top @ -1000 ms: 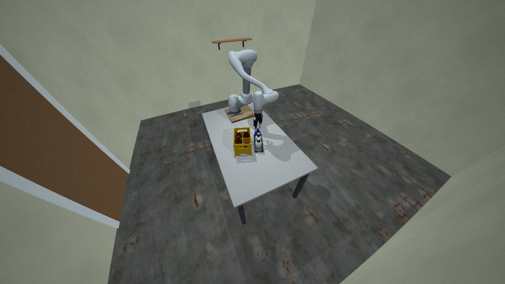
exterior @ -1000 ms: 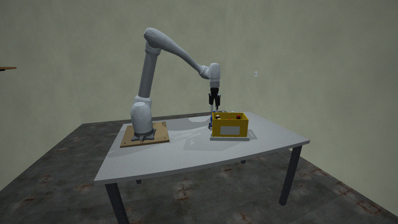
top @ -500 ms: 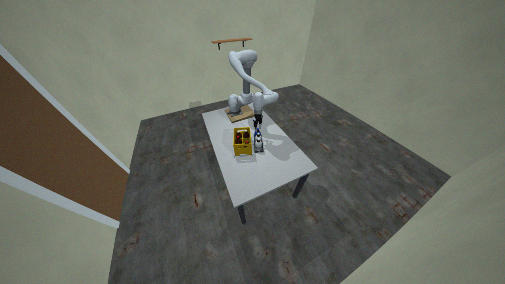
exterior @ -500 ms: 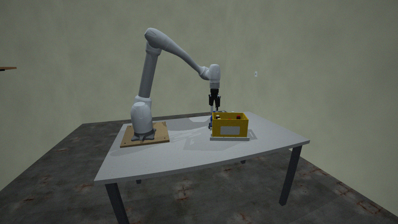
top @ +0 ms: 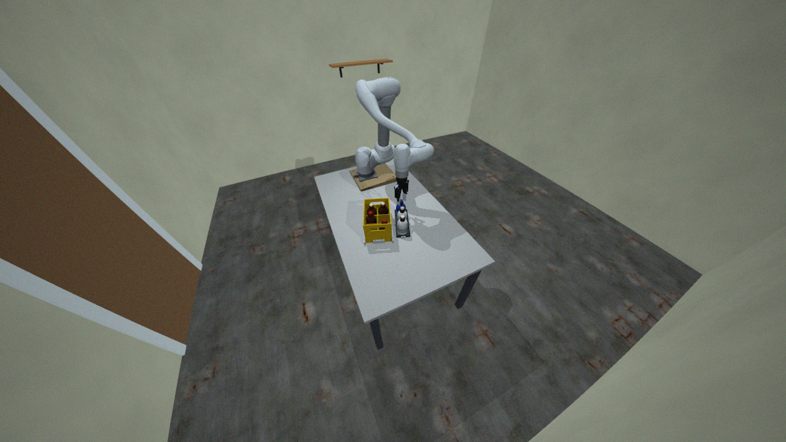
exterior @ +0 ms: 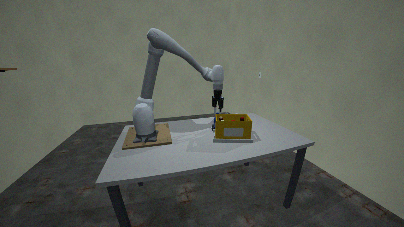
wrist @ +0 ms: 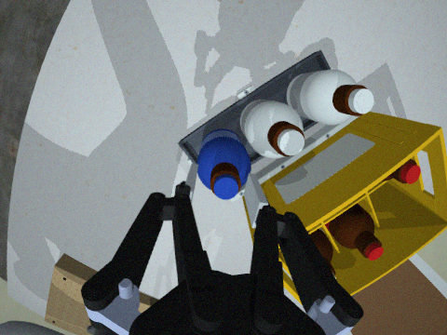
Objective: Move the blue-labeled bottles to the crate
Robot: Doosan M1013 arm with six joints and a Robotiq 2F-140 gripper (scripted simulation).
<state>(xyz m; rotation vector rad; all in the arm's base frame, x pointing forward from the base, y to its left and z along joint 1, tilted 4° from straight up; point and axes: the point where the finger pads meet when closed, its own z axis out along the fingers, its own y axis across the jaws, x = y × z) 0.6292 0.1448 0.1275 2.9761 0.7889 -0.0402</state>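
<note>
Right now the blue-labeled bottle is 90 mm below my hand. The rest, counted from my hand: yellow crate (70 mm ahead, 210 mm to the right, 90 mm below).
</note>
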